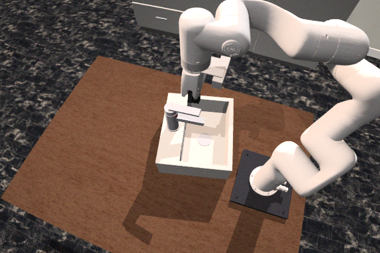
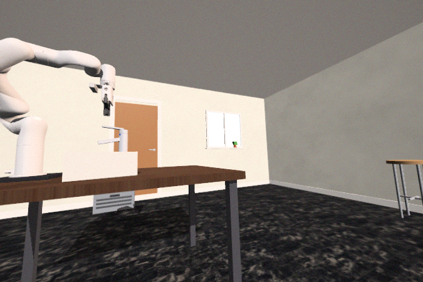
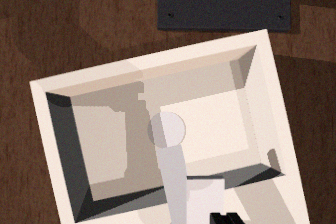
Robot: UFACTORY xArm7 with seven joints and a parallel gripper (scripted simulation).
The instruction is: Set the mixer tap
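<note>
My gripper is now 9 cm above the lever and 4 cm short of it. From my hand the other things lie so: white sink: 33 cm below, 3 cm to the right, 3 cm behind; then mixer tap: 14 cm below, 6 cm ahead.
</note>
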